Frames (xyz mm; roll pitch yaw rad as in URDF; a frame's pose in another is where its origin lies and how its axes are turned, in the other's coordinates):
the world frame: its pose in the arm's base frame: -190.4 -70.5 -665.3 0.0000 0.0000 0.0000
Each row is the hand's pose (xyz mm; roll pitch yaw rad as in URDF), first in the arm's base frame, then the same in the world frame.
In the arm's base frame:
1: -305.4 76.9 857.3 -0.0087 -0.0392 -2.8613
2: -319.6 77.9 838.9 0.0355 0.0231 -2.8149
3: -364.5 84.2 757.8 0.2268 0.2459 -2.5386
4: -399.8 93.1 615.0 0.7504 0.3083 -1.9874
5: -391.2 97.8 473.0 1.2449 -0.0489 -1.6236
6: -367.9 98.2 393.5 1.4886 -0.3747 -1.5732
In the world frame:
1: -115.0 147.4 1522.6 -0.0087 -0.0392 -2.8613
2: -129.2 148.4 1504.2 0.0355 0.0231 -2.8149
3: -174.1 154.7 1423.1 0.2268 0.2459 -2.5386
4: -209.4 163.6 1280.3 0.7504 0.3083 -1.9874
5: -200.8 168.3 1138.3 1.2449 -0.0489 -1.6236
6: -177.5 168.7 1058.8 1.4886 -0.3747 -1.5732

